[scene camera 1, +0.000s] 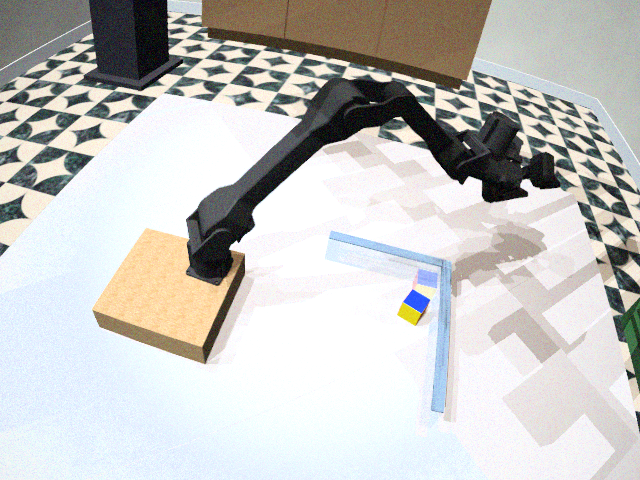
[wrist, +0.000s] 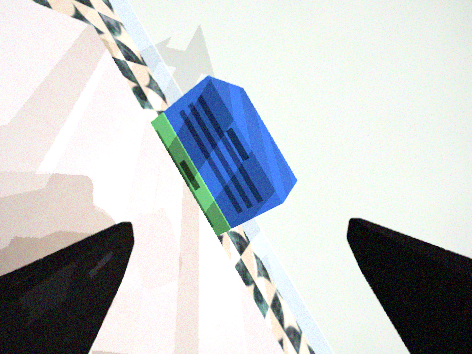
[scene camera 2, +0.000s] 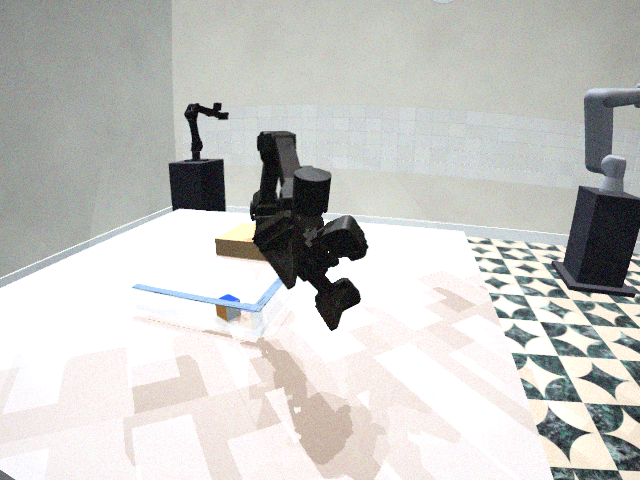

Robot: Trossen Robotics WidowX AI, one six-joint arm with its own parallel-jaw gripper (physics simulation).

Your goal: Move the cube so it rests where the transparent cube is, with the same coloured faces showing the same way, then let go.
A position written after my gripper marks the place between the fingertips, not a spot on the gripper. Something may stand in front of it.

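Scene camera 1 shows my gripper (scene camera 1: 543,190). Scene camera 2 has the gripper (scene camera 2: 313,309), and the wrist view also shows the gripper (wrist: 242,229). State of the gripper: open, holding nothing.
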